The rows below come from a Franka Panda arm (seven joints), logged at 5 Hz.
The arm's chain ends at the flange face. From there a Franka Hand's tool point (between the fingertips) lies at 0.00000 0.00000 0.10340 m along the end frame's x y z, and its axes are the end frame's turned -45 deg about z.
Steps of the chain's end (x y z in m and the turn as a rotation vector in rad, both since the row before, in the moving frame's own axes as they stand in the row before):
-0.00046, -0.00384, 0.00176, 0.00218, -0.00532, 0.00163
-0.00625, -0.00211, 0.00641, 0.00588, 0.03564, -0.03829
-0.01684, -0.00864, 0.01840, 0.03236, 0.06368, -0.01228
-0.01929, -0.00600, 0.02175, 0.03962, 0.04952, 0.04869
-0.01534, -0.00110, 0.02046, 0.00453, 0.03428, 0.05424
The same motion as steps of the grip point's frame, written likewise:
0.00216, -0.00359, 0.00176, 0.00530, -0.00222, 0.00163
0.00015, -0.00379, 0.00634, -0.02104, 0.02936, -0.03829
0.00123, -0.01577, 0.01814, -0.02215, 0.06791, -0.01228
-0.00290, -0.01700, 0.02154, -0.00700, 0.06303, 0.04869
-0.00729, -0.00937, 0.02040, -0.02104, 0.02744, 0.05424

